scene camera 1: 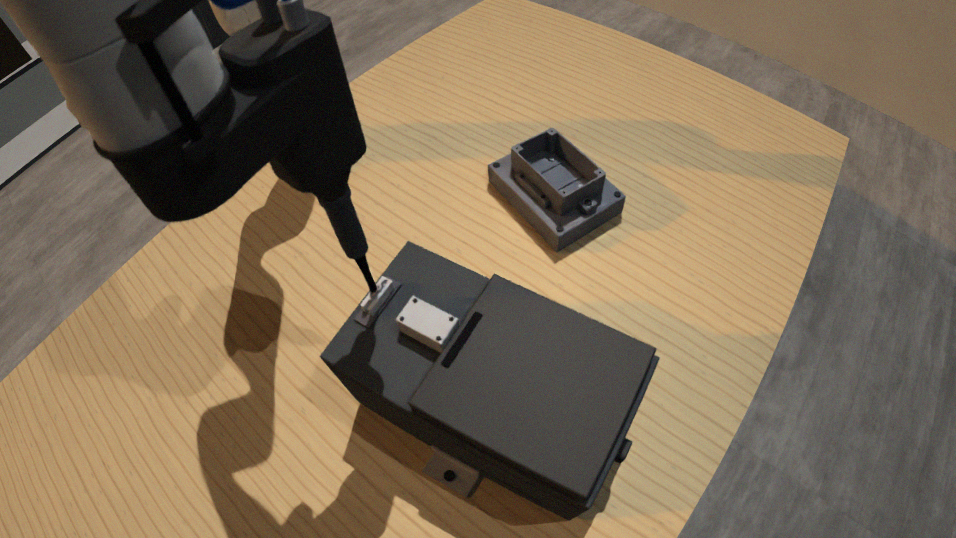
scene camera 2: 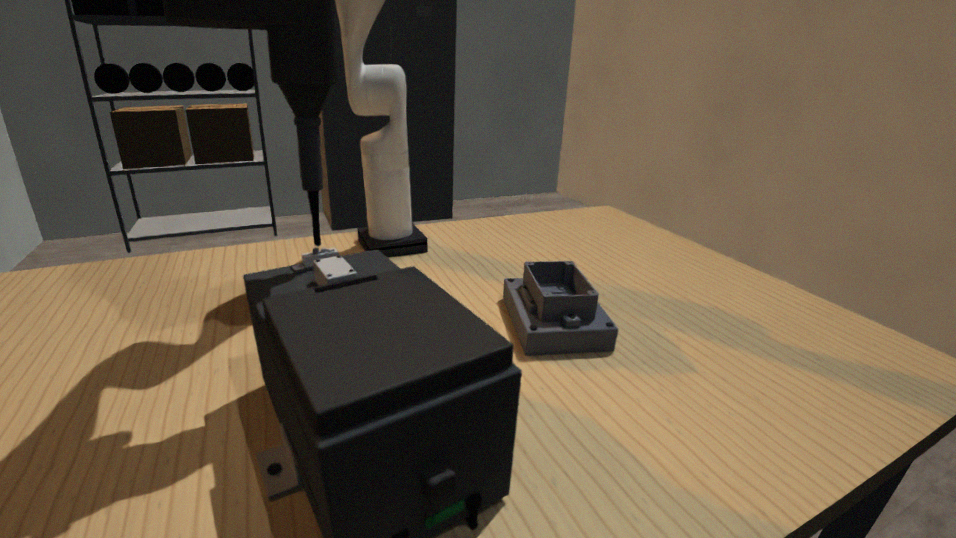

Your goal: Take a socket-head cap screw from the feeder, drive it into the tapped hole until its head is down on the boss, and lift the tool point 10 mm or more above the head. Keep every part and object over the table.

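Observation:
The feeder (scene camera 1: pixel 534 374) (scene camera 2: pixel 387 341) is a large dark box with a small light metal pick-up block (scene camera 1: pixel 367 309) (scene camera 2: pixel 327 253) at its far end. My screwdriver's tool point (scene camera 1: pixel 373 289) (scene camera 2: pixel 317 244) is right at this block, with the bit pointing down. A tiny light spot shows under the tip in the scene camera 2 view; whether a screw is held on the bit is too small to tell. The grey housing (scene camera 1: pixel 580 194) (scene camera 2: pixel 568 305) stands on its base plate (scene camera 1: pixel 558 235) (scene camera 2: pixel 568 341). A small boss (scene camera 1: pixel 588 203) (scene camera 2: pixel 570 320) with a dark hole sticks out from the housing's side.
A light plate (scene camera 1: pixel 427 319) (scene camera 2: pixel 335 267) with dark holes sits on the feeder close beside the bit. A bracket (scene camera 1: pixel 461 480) (scene camera 2: pixel 280 483) juts from the feeder's side at table level. The arm's base (scene camera 2: pixel 392 244) stands at the table's far edge. A shelf rack (scene camera 2: pixel 200 222) is behind.

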